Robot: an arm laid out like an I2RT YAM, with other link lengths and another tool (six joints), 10 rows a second.
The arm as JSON. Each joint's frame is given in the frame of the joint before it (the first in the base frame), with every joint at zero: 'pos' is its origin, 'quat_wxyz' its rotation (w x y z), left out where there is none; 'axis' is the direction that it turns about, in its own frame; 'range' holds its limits. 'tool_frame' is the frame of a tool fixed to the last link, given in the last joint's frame.
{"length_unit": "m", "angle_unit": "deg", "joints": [
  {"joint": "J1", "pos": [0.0, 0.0, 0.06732], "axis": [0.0, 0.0, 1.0], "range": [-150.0, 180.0]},
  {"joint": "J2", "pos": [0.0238, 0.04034, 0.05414], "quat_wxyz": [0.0, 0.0, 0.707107, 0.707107], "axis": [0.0, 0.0, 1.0], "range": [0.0, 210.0]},
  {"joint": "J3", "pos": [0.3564, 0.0, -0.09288], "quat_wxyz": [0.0, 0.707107, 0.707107, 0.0], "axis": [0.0, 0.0, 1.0], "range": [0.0, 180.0]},
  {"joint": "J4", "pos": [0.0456, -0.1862, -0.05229], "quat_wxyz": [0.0, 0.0, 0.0, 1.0], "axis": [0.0, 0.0, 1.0], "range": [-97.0, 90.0]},
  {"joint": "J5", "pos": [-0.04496, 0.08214, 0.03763], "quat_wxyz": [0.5, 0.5, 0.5, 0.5], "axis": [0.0, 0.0, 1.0], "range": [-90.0, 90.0]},
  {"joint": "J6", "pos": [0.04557, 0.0, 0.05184], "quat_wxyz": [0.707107, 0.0, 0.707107, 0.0], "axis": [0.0, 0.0, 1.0], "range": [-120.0, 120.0]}
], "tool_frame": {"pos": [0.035, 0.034, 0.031], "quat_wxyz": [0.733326, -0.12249, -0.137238, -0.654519]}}
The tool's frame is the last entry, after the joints.
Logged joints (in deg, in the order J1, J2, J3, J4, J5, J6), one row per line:
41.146, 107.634, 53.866, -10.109, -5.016, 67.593
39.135, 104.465, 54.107, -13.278, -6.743, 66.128
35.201, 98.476, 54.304, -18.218, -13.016, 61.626
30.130, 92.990, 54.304, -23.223, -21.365, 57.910
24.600, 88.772, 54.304, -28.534, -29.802, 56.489
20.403, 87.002, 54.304, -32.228, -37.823, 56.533
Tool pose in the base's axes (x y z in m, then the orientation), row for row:
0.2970, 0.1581, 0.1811, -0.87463, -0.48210, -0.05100, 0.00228
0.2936, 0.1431, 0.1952, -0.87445, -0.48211, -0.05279, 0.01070
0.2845, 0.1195, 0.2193, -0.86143, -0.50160, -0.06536, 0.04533
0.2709, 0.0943, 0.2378, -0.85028, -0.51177, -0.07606, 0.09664
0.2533, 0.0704, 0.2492, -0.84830, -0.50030, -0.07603, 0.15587
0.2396, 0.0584, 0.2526, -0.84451, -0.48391, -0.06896, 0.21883
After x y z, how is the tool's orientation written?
As a quaternion, x y z w.
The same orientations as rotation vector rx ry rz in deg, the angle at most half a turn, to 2 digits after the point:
-157.20, -86.65, -9.17
-156.34, -86.19, -9.44
-150.74, -87.77, -11.44
-144.29, -86.85, -12.91
-139.18, -82.09, -12.47
-133.91, -76.73, -10.93

